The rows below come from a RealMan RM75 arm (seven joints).
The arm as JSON. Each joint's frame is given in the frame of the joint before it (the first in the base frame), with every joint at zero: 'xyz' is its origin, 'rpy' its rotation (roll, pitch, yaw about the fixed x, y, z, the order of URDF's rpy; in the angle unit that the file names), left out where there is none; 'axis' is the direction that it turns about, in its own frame. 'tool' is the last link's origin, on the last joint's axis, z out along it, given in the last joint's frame.
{
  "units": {
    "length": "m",
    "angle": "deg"
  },
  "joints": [
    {
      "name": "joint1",
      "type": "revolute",
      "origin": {
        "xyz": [
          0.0,
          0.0,
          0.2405
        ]
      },
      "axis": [
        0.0,
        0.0,
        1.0
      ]
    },
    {
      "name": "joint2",
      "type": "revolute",
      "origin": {
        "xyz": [
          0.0,
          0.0,
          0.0
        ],
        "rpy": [
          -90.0,
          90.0,
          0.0
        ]
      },
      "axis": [
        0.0,
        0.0,
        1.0
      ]
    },
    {
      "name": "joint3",
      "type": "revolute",
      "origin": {
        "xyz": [
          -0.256,
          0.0,
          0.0
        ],
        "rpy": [
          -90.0,
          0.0,
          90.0
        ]
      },
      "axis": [
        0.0,
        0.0,
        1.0
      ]
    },
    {
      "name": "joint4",
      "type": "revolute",
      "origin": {
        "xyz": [
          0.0,
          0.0,
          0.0
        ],
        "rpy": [
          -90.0,
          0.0,
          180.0
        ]
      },
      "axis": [
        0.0,
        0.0,
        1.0
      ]
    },
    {
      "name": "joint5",
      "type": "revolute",
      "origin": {
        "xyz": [
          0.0,
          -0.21,
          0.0
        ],
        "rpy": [
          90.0,
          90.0,
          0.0
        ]
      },
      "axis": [
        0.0,
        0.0,
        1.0
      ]
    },
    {
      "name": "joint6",
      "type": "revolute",
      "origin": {
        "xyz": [
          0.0,
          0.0,
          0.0
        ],
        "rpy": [
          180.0,
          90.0,
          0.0
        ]
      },
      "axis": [
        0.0,
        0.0,
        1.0
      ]
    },
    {
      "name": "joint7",
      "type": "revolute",
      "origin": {
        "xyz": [
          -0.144,
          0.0,
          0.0
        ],
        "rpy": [
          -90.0,
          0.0,
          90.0
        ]
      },
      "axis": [
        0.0,
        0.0,
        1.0
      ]
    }
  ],
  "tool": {
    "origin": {
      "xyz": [
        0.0,
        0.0,
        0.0
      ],
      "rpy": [
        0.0,
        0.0,
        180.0
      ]
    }
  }
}
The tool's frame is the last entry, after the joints.
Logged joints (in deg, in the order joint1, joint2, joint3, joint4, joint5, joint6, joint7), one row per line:
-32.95, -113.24, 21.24, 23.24, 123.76, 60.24, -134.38
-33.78, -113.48, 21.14, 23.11, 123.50, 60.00, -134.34
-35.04, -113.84, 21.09, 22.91, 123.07, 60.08, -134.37
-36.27, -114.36, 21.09, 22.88, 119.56, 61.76, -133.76
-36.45, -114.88, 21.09, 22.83, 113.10, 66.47, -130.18
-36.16, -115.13, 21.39, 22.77, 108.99, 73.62, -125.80
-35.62, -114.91, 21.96, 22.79, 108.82, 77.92, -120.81
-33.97, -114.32, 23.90, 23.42, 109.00, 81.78, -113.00
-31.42, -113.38, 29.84, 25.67, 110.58, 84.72, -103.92
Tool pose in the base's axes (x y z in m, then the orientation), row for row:
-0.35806, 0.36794, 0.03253, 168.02, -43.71, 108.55
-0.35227, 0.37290, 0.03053, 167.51, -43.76, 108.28
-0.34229, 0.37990, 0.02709, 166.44, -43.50, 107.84
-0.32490, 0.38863, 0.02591, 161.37, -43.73, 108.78
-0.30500, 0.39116, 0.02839, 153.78, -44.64, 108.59
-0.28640, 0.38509, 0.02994, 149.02, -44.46, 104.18
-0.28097, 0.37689, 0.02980, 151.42, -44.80, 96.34
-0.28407, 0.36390, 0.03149, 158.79, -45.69, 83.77
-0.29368, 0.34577, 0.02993, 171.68, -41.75, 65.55
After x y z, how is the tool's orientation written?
As angles about the fixed x, y, z axes (roll, pitch, yaw), in degrees.
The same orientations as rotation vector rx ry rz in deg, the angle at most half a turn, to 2 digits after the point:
-89.28, -113.71, -46.13
-89.84, -113.44, -46.83
-91.06, -113.27, -48.06
-92.69, -112.94, -53.51
-96.57, -110.44, -62.61
-104.17, -106.48, -69.54
-111.59, -101.10, -69.59
-120.31, -91.90, -66.20
-132.36, -80.12, -55.68

